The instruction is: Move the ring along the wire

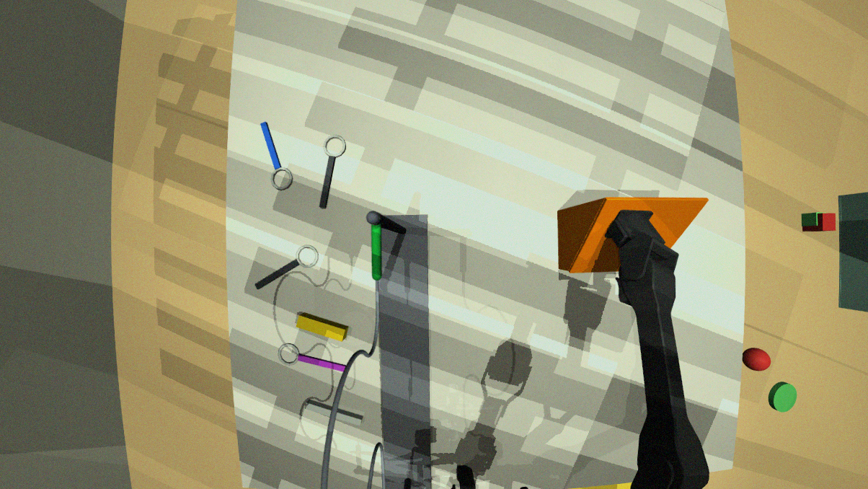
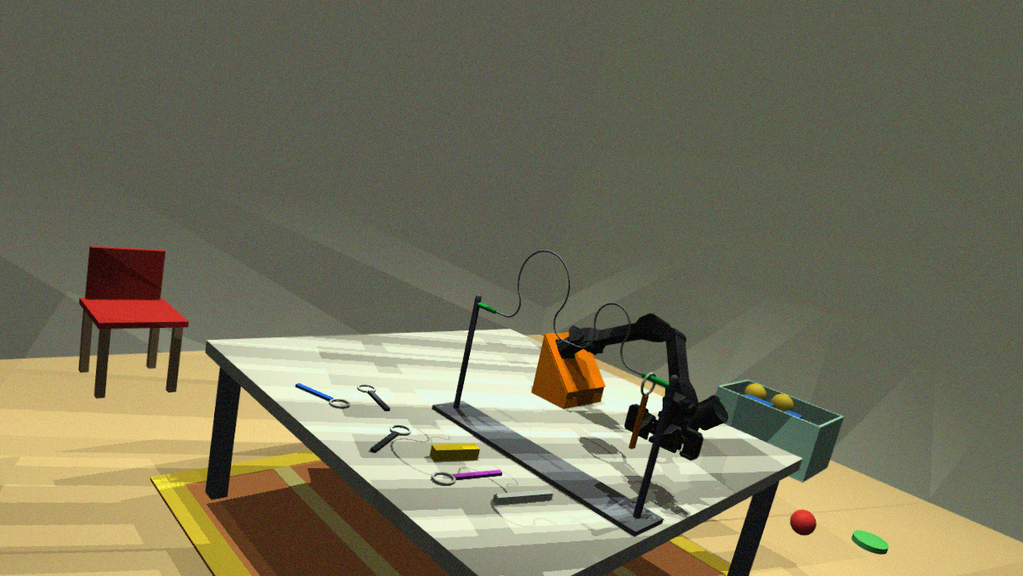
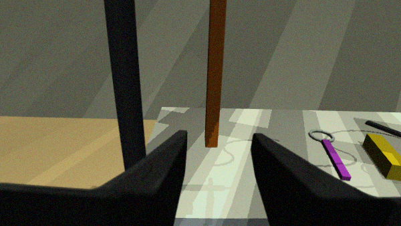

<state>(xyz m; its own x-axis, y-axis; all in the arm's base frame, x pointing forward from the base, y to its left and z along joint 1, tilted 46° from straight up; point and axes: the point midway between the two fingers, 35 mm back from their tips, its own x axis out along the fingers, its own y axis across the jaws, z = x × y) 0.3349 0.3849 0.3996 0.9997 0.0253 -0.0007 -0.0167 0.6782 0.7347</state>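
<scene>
Right now the ring with orange handle is 3 cm ahead of my gripper tip and 8 cm above it. From my gripper tip the other things lie so: ring with black handle (22 cm ahead, 69 cm to the right, 16 cm below); ring with purple handle (28 cm ahead, 24 cm to the right, 16 cm below); yellow block (23 cm ahead, 32 cm to the right, 15 cm below).
</scene>
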